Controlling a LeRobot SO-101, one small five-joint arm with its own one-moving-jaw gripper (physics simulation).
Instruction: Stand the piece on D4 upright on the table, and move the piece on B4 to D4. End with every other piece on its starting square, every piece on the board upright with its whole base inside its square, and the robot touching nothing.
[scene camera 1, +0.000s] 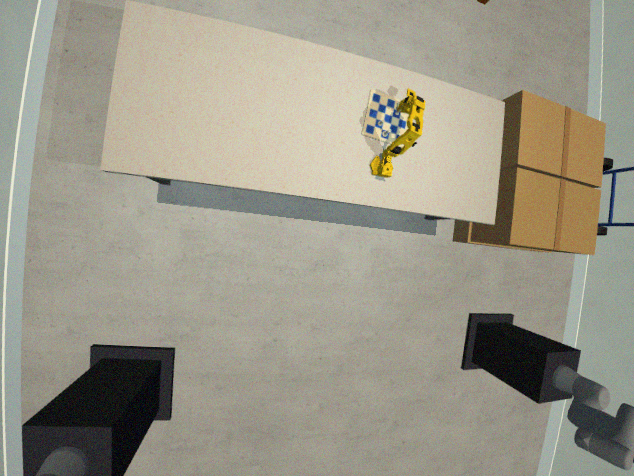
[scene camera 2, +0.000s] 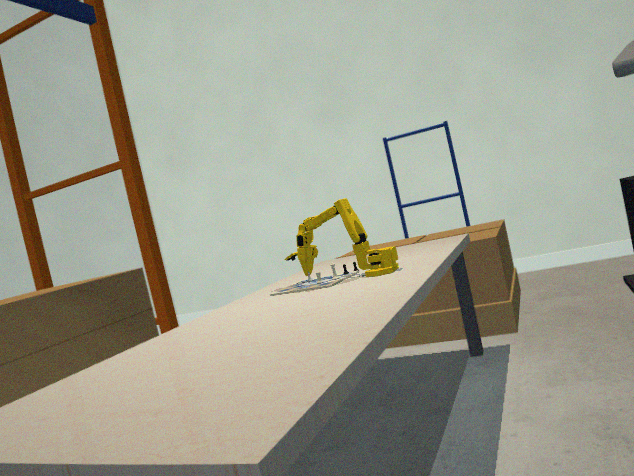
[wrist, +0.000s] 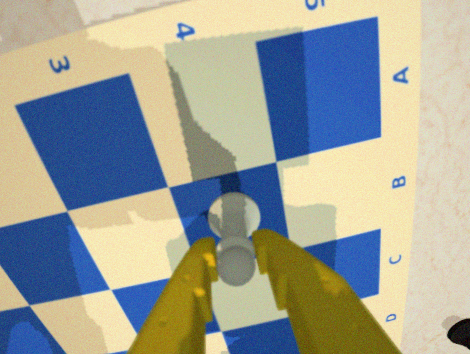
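Where they show: hand at its tool point: (scene camera 1: 398, 110) (scene camera 2: 307, 274) (wrist: 215, 252); arm's base at its link origin: (scene camera 1: 381, 163) (scene camera 2: 376, 273).
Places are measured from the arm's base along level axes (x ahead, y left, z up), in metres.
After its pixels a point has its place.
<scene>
In the wrist view the jaws of my gripper (wrist: 236, 237) {x 0.251, y -0.046, z 0.030 m} (scene camera 2: 309, 276) {x 0.251, y -0.046, z 0.030 m} press on both sides of the head of a pale pawn-like piece (wrist: 236, 266) {x 0.251, y -0.052, z 0.037 m}. The piece stands upright, its round base on blue B4 of the board (wrist: 401, 125) {x 0.260, y -0.118, z 0.006 m} (scene camera 2: 280, 293) {x 0.291, y 0.091, z 0.003 m} (scene camera 1: 365, 122) {x 0.169, y 0.100, z 0.005 m}. The visible part of D4, between the jaws, bears no piece. A black piece (wrist: 461, 332) {x 0.125, y -0.150, z 0.005 m} shows in part at the right edge, on the table beside the board. In scene camera 2 two black pieces, one nearer the board (scene camera 2: 345, 268) {x 0.126, y -0.079, z 0.023 m} and one nearer the arm's base (scene camera 2: 355, 266), stand upright.
A short pale piece (scene camera 2: 318, 275) {x 0.176, y 0.035, z 0.031 m} and a tall pale piece (scene camera 2: 332, 270) {x 0.134, y 0.006, z 0.034 m} stand between the gripper and the black pieces. The arm's yellow base (scene camera 2: 381, 261) {x -0.028, y 0.016, z 0.036 m} (scene camera 1: 381, 167) {x -0.036, y 0.022, z 0.053 m} stands on the table (scene camera 1: 230, 112) {x 0.097, y 0.682, z 0.000 m} beside the board. Cardboard boxes (scene camera 1: 537, 204) stand beyond the table's end.
</scene>
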